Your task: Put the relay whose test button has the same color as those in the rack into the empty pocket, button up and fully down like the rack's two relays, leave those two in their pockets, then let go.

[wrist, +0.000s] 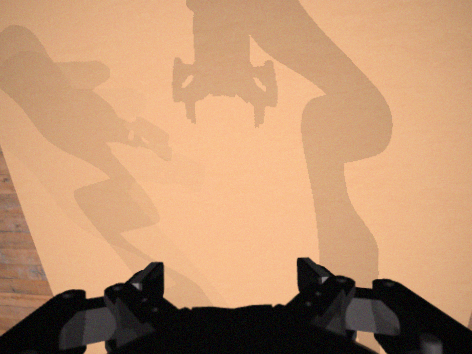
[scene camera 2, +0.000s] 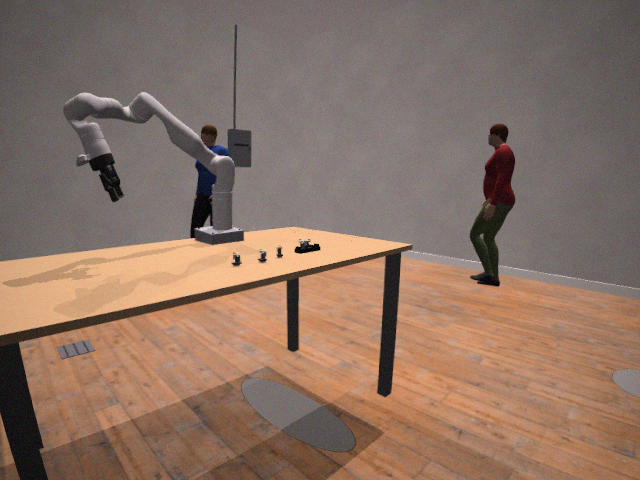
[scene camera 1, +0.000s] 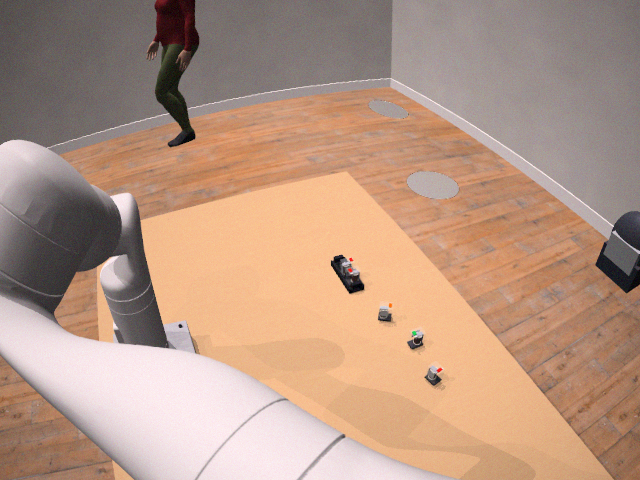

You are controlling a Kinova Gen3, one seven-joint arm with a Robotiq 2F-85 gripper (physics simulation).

Scene:
gripper: wrist; scene camera 2; not seen in scene camera 1 (out of frame)
same spot on gripper: [wrist: 129, 310] = [scene camera 2: 106, 178]

